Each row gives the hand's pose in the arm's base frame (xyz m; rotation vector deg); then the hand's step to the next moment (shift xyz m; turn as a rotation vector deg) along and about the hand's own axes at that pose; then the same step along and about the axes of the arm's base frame.
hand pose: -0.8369 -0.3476 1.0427 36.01 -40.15 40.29
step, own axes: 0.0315 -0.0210 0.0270 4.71 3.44 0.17
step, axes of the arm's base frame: 0.0238 -0.0207 0.0341 0.01 3.63 4.56
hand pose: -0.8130 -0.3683 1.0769 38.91 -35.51 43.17
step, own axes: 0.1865 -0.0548 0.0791 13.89 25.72 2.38
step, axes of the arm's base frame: 0.1299 -0.0133 0.1643 -12.52 17.79 19.66
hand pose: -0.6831 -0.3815 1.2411 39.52 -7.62 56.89
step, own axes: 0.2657 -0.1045 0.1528 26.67 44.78 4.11
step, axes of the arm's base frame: 0.2628 0.0654 0.1776 -20.42 32.81 35.22
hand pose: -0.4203 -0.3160 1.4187 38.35 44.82 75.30
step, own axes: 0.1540 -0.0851 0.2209 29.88 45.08 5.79
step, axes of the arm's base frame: 0.2407 0.1417 0.0418 -18.97 36.04 36.05
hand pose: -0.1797 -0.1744 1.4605 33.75 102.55 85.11
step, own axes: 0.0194 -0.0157 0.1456 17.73 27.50 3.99
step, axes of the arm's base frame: 0.1012 0.1033 -0.0302 -10.91 21.91 22.08
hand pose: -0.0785 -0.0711 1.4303 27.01 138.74 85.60
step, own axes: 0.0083 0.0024 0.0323 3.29 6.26 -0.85
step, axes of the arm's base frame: 0.0050 0.0306 -0.0124 -2.47 3.26 5.83
